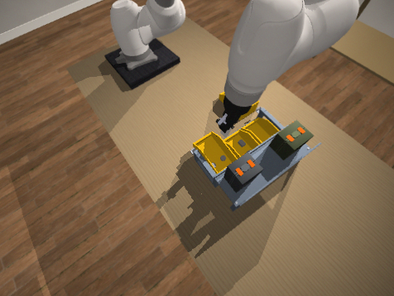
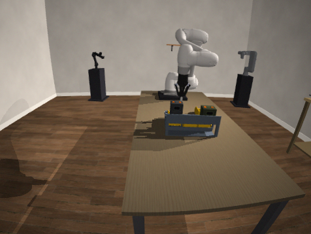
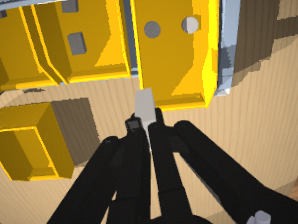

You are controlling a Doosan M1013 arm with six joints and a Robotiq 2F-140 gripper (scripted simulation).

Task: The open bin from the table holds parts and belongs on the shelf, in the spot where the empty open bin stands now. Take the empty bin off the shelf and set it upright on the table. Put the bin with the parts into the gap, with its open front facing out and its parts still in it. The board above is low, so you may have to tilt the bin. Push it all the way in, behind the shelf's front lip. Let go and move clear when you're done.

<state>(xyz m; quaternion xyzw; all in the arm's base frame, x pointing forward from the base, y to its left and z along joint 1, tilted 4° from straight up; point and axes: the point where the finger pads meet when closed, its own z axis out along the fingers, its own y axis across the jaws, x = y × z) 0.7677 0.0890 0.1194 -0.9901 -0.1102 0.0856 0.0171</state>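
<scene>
My hand is 40 mm past the shelf lip, 70 mm to the right of it and 180 mm above it. From my hand the other things lie so: dark grey box 150 mm ahead, 40 mm to the right, 30 mm below; green box 140 mm ahead, 200 mm to the left, 40 mm below.
</scene>
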